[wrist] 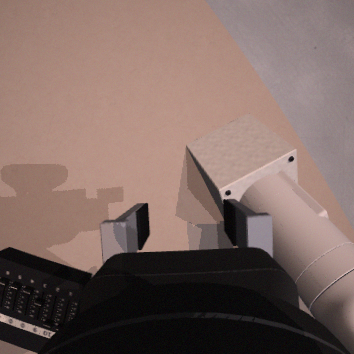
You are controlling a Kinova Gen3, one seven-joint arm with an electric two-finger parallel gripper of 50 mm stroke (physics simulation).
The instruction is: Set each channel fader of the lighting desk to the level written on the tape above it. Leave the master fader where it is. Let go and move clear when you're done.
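Frame: origin at the arm's base, x ahead, y left, z up, level; millimetres.
Where they show: gripper, fingertip midpoint: (pixel 185 216); arm's base, link origin: (pixel 263 197).
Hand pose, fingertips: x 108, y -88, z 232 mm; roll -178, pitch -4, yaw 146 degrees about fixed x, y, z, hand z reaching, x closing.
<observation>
Each offset is from my fingertips to the top centre of the thing. "spot": to the spot under its first point. Level surfaces: height alone.
The black lighting desk {dy +4, dx +309, dz -223 mm} (pixel 47 269) shows in part at the lower left of the wrist view, turned at an angle. Several fader slots with scale marks show on it; one dark fader knob {dy +5, dx +278, dz -223 mm} (pixel 38 302) stands partway along its slot. A white tape strip {spot: dy +31, dx +322, dz -236 mm} (pixel 31 326) with small characters runs along the slots' lower ends; I cannot read it surely. The rest of the desk is cut off by the frame and hidden behind the gripper body. I cannot tell which fader is the master. My gripper (pixel 185 216) is open and empty, to the right of the desk and apart from it.
The arm's pale base block (pixel 245 150) and thick cylindrical link (pixel 300 225) stand at the right, close to the right finger. The brown table top {dz -292 mm} (pixel 110 90) ends at a diagonal edge, with grey floor (pixel 305 65) beyond. The arm's shadow falls at the left.
</observation>
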